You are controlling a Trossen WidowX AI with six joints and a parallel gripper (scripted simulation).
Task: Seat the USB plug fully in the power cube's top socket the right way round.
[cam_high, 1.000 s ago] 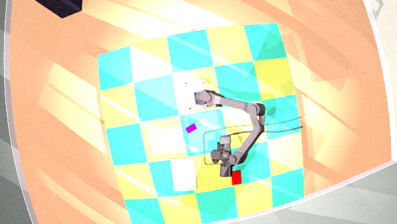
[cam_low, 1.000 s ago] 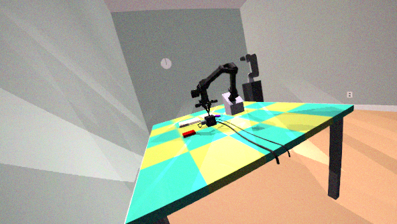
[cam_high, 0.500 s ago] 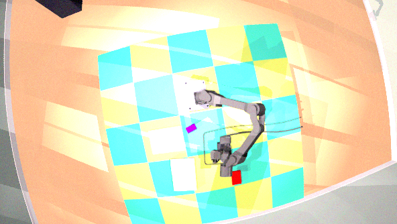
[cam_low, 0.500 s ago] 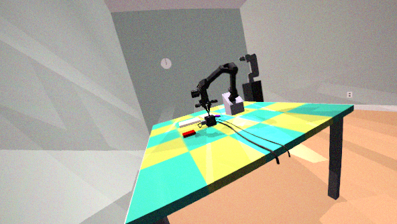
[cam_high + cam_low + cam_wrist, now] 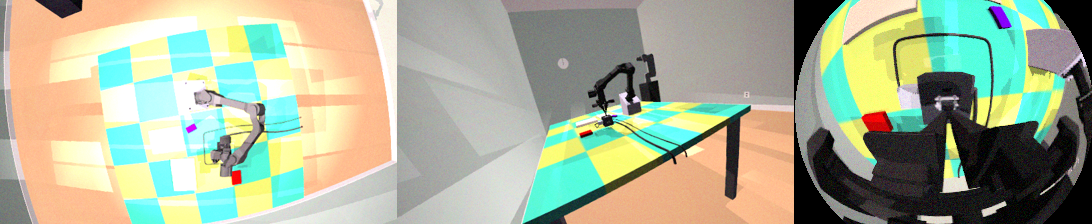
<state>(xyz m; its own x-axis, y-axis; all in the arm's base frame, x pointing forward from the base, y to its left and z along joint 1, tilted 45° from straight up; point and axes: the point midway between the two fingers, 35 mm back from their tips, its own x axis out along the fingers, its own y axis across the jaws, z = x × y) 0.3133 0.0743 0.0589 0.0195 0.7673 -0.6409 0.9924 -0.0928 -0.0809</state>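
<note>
My gripper tip is now 2 cm above the USB plug. Round my gripper tip: red block (21 cm ahead, 9 cm below, 5 cm to the left); magenta piece (17 cm to the right, 15 cm behind, 10 cm below); long white bar (27 cm to the right, 13 cm ahead, 9 cm below).
</note>
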